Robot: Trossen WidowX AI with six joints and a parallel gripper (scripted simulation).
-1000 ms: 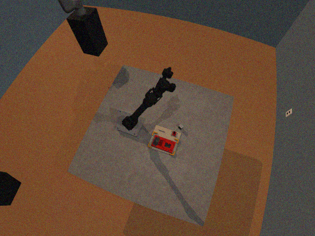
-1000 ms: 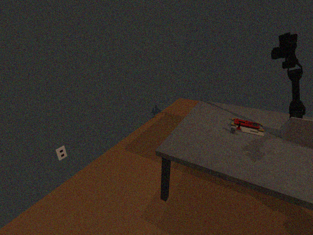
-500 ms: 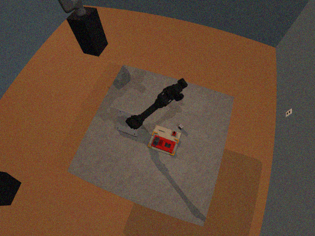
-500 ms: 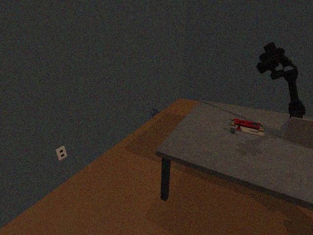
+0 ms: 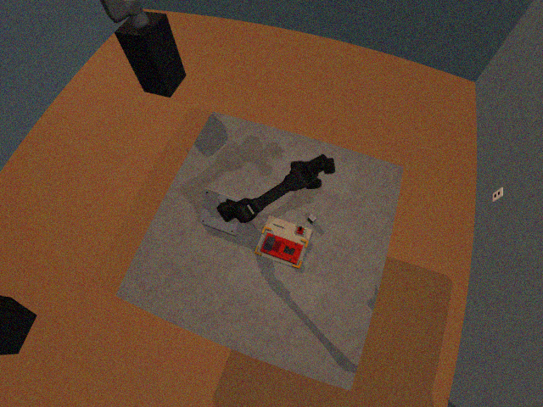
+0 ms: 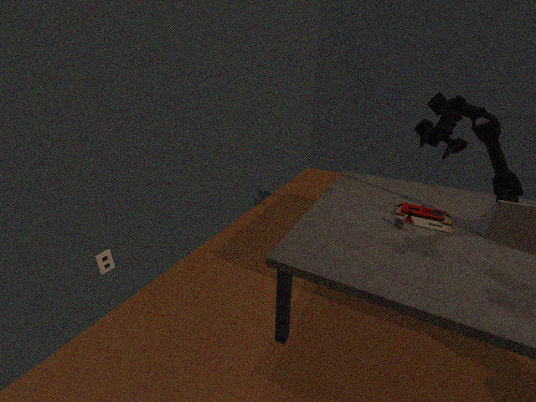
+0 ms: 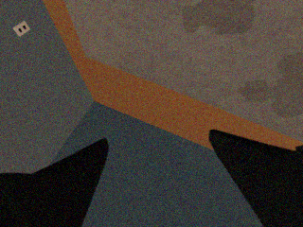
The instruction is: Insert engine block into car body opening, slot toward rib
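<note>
My gripper tip is 37 cm above the engine block, 11 cm to the left of it and 4 cm short of it.
</note>
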